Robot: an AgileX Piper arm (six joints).
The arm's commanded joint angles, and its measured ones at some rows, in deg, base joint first. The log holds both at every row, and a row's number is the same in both.
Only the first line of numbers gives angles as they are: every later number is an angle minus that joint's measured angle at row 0.
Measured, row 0:
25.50 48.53 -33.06 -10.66 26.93 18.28
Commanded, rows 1 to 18:
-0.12 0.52 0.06 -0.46 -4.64 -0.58
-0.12 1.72 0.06 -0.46 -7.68 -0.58
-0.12 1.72 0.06 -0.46 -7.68 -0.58
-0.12 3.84 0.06 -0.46 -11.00 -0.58
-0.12 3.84 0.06 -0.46 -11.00 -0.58
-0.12 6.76 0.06 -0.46 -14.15 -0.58
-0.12 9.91 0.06 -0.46 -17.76 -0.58
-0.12 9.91 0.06 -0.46 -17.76 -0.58
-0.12 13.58 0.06 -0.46 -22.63 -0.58
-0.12 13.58 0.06 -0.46 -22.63 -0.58
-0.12 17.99 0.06 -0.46 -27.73 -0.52
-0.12 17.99 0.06 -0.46 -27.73 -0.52
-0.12 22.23 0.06 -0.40 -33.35 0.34
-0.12 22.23 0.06 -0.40 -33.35 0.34
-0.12 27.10 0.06 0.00 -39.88 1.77
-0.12 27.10 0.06 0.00 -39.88 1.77
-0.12 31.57 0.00 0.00 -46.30 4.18
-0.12 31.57 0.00 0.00 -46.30 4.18
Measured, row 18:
0.00 26.93 0.17 0.12 -37.42 1.60
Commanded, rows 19 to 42:
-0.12 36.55 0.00 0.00 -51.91 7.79
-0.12 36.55 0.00 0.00 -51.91 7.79
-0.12 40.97 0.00 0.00 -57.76 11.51
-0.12 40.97 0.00 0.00 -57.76 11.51
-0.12 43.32 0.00 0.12 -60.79 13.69
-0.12 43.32 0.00 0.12 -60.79 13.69
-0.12 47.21 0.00 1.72 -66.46 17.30
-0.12 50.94 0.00 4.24 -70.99 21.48
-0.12 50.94 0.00 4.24 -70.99 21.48
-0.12 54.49 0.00 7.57 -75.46 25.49
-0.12 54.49 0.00 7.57 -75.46 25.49
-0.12 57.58 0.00 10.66 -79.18 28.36
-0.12 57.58 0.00 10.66 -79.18 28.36
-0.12 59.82 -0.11 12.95 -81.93 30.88
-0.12 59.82 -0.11 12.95 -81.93 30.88
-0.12 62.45 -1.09 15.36 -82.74 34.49
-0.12 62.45 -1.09 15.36 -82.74 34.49
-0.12 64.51 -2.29 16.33 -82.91 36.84
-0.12 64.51 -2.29 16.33 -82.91 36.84
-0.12 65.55 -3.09 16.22 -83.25 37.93
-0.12 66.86 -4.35 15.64 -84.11 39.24
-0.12 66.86 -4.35 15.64 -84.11 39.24
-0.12 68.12 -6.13 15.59 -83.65 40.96
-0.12 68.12 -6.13 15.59 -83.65 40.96
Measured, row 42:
0.00 67.04 -3.90 16.05 -82.56 38.56
